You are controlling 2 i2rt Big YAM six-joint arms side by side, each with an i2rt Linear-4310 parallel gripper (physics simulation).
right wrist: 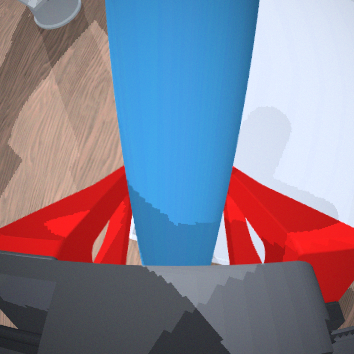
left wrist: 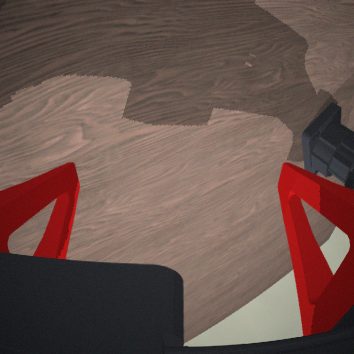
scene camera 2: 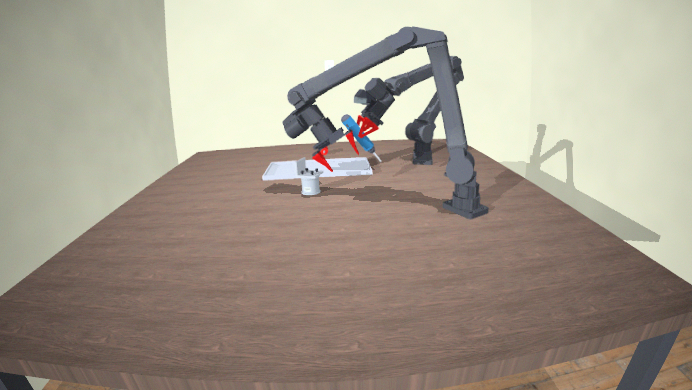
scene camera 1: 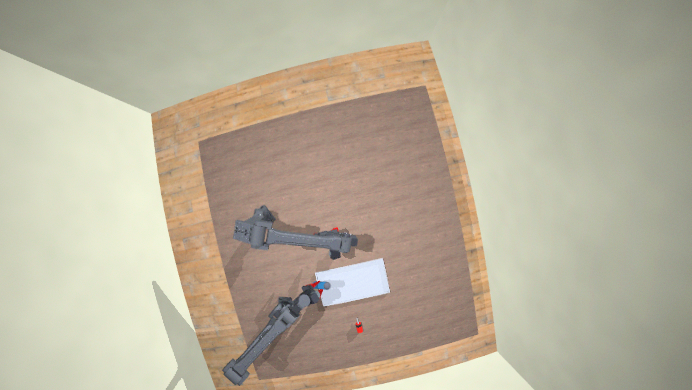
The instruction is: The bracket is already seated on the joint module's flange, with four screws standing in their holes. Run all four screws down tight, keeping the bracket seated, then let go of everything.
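Note:
In scene camera 2 the white joint module stands upright on the table, also partly seen in the right wrist view. The grey bracket sits on its top, with several dark screws standing there; their depth is too small to tell. My left gripper is open and empty, above and beside the module. My right gripper is shut on the blue screwdriver, held tilted in the air, its metal tip pointing down and away from the module.
A white tray lies on the table behind the module in scene camera 2, partly below the screwdriver. A small red and black tool lies below the tray in scene camera 1. An arm base shows in the left wrist view.

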